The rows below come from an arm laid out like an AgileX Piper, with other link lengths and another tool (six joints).
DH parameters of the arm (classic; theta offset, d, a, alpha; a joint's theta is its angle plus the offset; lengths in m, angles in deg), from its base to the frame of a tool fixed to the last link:
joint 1: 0 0.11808 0 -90
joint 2: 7.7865 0 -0.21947 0
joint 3: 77.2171 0 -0.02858 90
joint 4: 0 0.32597 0 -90
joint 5: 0 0 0 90
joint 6: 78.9 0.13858 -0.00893 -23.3
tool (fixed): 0 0.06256 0 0
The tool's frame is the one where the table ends.
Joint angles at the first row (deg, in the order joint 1, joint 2, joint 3, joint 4, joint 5, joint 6):
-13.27, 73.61, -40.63, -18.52, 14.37, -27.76
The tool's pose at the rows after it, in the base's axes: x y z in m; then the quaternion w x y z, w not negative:
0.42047, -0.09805, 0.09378, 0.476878, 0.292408, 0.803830, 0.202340
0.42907, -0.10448, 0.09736, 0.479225, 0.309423, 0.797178, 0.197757
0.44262, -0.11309, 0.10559, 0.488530, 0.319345, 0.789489, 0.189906
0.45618, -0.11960, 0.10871, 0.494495, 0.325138, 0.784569, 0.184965
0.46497, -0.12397, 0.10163, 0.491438, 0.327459, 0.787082, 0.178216
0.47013, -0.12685, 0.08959, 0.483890, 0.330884, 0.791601, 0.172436
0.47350, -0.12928, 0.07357, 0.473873, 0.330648, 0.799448, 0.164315
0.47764, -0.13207, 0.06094, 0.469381, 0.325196, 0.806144, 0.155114
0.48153, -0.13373, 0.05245, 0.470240, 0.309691, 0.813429, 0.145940
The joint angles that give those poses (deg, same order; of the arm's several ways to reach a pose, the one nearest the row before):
-12.79, 74.14, -41.43, -20.51, 15.05, -24.56
-12.72, 76.51, -44.33, -23.63, 16.26, -19.75
-12.72, 79.60, -48.37, -27.86, 17.11, -14.62
-12.72, 83.09, -52.11, -30.89, 17.37, -11.04
-12.72, 86.44, -54.52, -33.47, 17.43, -8.66
-12.72, 89.41, -56.02, -35.47, 17.43, -6.79
-12.72, 92.48, -57.08, -38.22, 17.24, -4.75
-12.72, 95.29, -58.14, -42.55, 16.73, -1.55
-12.72, 97.32, -58.69, -48.55, 15.68, 2.37

